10 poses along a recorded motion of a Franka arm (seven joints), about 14 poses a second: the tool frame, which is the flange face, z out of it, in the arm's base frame.
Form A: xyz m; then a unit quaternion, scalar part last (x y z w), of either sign.
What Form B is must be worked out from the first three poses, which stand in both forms.
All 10 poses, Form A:
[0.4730, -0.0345, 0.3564, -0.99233, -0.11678, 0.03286, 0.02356]
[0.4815, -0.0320, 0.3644, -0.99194, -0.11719, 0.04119, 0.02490]
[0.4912, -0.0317, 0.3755, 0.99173, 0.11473, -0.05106, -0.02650]
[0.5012, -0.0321, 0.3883, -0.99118, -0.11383, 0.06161, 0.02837]
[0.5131, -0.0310, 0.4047, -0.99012, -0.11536, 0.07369, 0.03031]
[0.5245, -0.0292, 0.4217, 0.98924, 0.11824, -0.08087, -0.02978]
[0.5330, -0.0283, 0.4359, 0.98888, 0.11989, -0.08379, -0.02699]
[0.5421, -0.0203, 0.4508, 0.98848, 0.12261, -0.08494, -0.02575]
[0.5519, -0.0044, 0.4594, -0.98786, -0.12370, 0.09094, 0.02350]
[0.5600, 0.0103, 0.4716, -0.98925, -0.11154, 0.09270, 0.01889]
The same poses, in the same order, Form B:
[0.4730, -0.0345, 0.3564, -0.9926, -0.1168, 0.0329, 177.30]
[0.4815, -0.0320, 0.3644, -0.9923, -0.1172, 0.0412, 177.15]
[0.4912, -0.0317, 0.3755, -0.9921, -0.1148, 0.0511, 176.96]
[0.5012, -0.0321, 0.3883, -0.9916, -0.1139, 0.0616, 176.75]
[0.5131, -0.0310, 0.4047, -0.9906, -0.1154, 0.0737, 176.53]
[0.5245, -0.0292, 0.4217, -0.9897, -0.1183, 0.0809, 176.59]
[0.5330, -0.0283, 0.4359, -0.9892, -0.1199, 0.0838, 176.91]
[0.5421, -0.0203, 0.4508, -0.9888, -0.1227, 0.0850, 177.05]
[0.5519, -0.0044, 0.4594, -0.9881, -0.1237, 0.0910, 177.31]
[0.5600, 0.0103, 0.4716, -0.9894, -0.1116, 0.0927, 177.84]

